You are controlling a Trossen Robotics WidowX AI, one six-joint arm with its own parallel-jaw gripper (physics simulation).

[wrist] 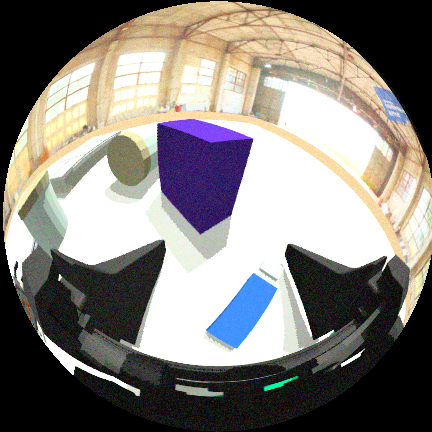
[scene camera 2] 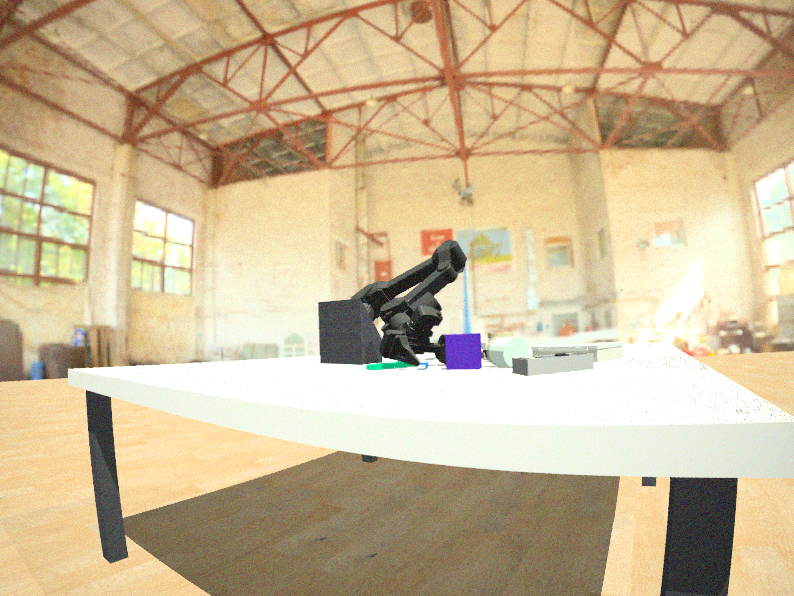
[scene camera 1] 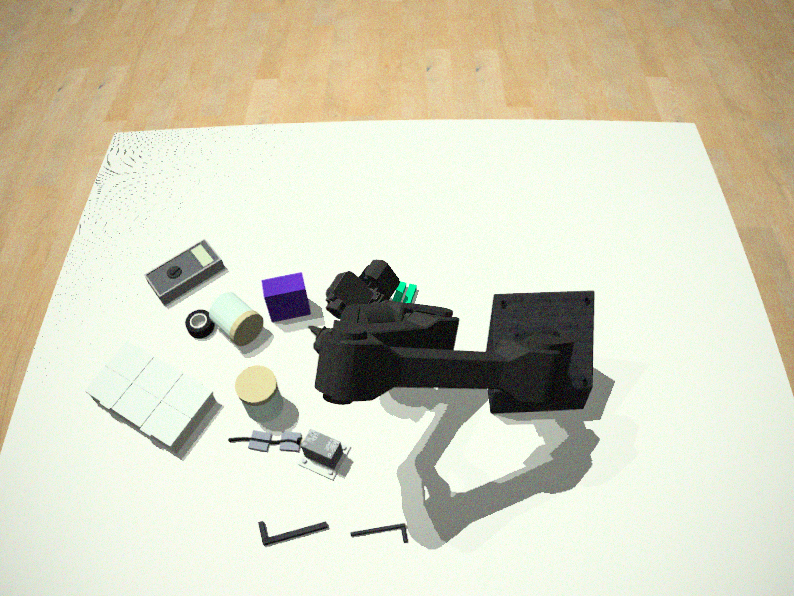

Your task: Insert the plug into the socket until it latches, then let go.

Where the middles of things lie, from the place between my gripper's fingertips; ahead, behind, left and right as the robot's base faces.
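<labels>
Purple cube (scene camera 1: 285, 296): my gripper is 30 mm below it and 60 mm short of it. Positions relative to my hand: white tiled tray (scene camera 1: 167, 405), 170 mm to the left, 280 mm ahead, 10 mm above; grey socket block (scene camera 1: 322, 454), 270 mm to the left, 10 mm above, 10 mm behind; blue plug (wrist: 236, 320), 10 mm to the left, 40 mm behind.
</labels>
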